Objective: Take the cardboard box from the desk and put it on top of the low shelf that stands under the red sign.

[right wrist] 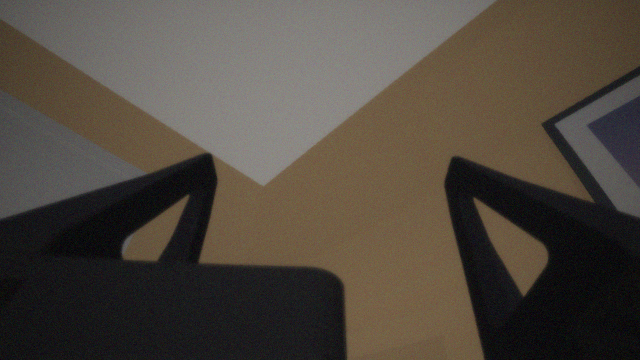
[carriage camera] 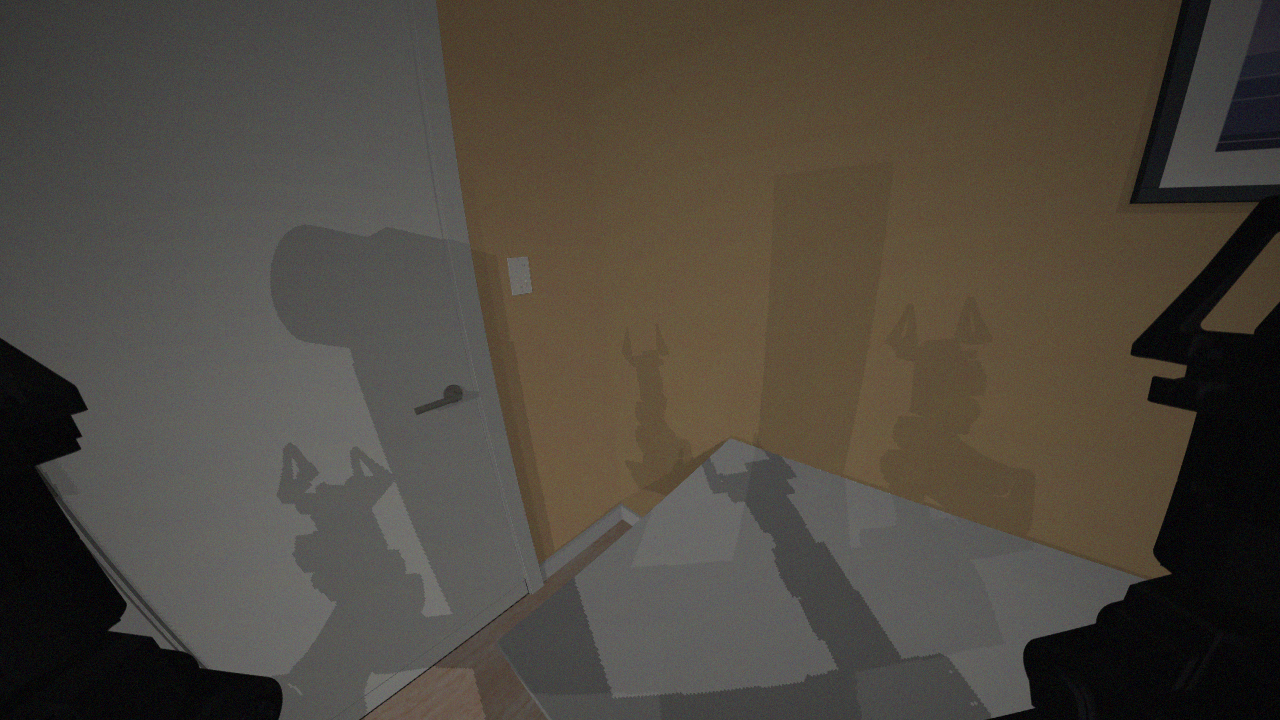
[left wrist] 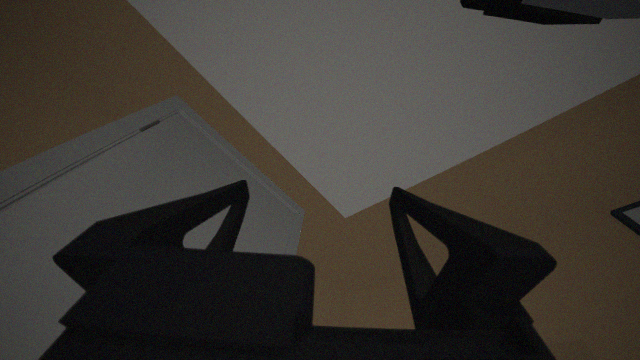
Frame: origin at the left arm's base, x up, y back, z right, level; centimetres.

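Seen in the pictures: left gripper, fingertip midpoint: (left wrist: 319, 191); right gripper, fingertip midpoint: (right wrist: 331, 168).
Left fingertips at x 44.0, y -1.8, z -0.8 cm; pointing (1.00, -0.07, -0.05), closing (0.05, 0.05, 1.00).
Pixels of each thing's top centre, then the offset from my left fingertips to it. "spot": a spot on its surface instead. Level surfaces: height alone.
- white desk, surface height: dx -59.8 cm
- dark handle, surface spot: (carriage camera: 438, 400) spot: dy -68.8, dx -38.3, dz -19.6 cm
- light switch, top centre: (carriage camera: 517, 257) dy -96.6, dx -4.0, dz -1.5 cm
- Wooden floor, surface height: dx -131.8 cm
The white desk (carriage camera: 698, 626) fills the lower middle of the carriage view, with its back edge near the wall and shadows across its top. The cardboard box, the low shelf and the red sign do not show in these views. My left gripper (left wrist: 319, 191) is open, with nothing between its fingers. My right gripper (right wrist: 331, 168) is open, with nothing between its fingers. Both are raised in front of the wall and ceiling in the wrist views. In the carriage view, dark parts of both arms stand at the left and right edges, partly cut off.
A white door (carriage camera: 223, 134) (left wrist: 150, 165) with a dark handle (carriage camera: 438, 400) is at the left. A light switch (carriage camera: 519, 275) is on the orange wall beside it. A framed picture (carriage camera: 1166, 116) (right wrist: 625, 130) hangs at the upper right. Wooden floor (carriage camera: 447, 680) shows between door and desk.
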